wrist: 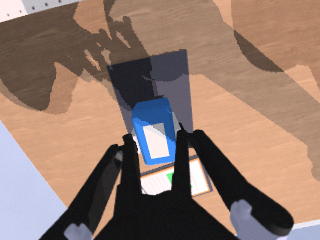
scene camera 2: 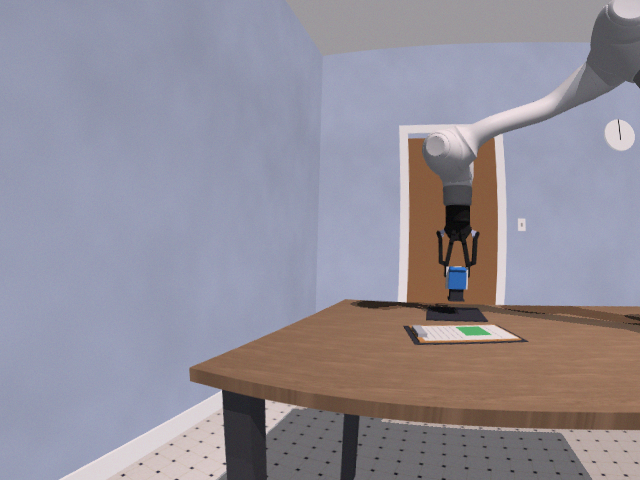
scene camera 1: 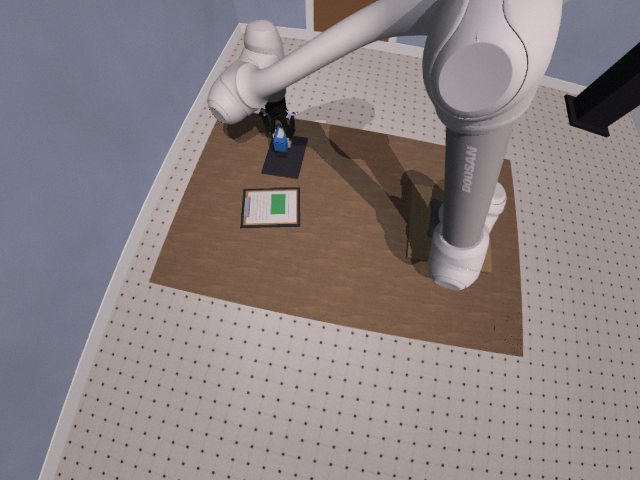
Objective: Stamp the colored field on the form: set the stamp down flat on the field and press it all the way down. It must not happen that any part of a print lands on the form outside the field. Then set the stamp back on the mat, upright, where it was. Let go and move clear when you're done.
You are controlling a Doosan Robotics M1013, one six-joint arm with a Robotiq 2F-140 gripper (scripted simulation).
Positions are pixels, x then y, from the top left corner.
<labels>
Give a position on a clipboard form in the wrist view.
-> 157,180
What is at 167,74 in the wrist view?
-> A dark mat.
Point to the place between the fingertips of my gripper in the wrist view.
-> At 156,122
</labels>
